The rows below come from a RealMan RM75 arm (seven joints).
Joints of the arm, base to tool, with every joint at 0 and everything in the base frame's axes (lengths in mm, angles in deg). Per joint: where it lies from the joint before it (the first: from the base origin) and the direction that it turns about. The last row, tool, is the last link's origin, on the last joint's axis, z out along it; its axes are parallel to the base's.
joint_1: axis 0 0 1 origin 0.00 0.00 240.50
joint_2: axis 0 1 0 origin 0.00 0.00 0.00
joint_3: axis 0 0 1 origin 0.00 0.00 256.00
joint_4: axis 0 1 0 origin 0.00 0.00 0.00
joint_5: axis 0 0 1 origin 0.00 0.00 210.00
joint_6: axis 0 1 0 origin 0.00 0.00 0.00
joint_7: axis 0 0 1 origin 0.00 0.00 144.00
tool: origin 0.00 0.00 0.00
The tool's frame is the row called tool.
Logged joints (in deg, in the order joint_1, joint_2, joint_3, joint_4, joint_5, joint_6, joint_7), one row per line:
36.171 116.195 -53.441 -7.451 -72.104 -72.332 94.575
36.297 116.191 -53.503 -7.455 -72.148 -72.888 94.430
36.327 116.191 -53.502 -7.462 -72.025 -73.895 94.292
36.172 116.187 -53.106 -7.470 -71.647 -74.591 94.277
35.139 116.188 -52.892 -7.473 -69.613 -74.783 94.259
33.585 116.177 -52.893 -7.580 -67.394 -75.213 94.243
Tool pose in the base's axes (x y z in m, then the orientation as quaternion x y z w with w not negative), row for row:
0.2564 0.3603 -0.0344 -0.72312 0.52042 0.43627 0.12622
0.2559 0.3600 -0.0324 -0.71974 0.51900 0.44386 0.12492
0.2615 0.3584 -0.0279 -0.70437 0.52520 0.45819 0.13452
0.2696 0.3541 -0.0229 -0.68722 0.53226 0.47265 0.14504
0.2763 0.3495 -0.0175 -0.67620 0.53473 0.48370 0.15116
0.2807 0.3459 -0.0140 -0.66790 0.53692 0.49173 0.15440
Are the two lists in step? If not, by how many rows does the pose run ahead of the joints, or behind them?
The pose runs 2 rows ahead of the joints: the pose in row i belongs to the joints in row i + 2.
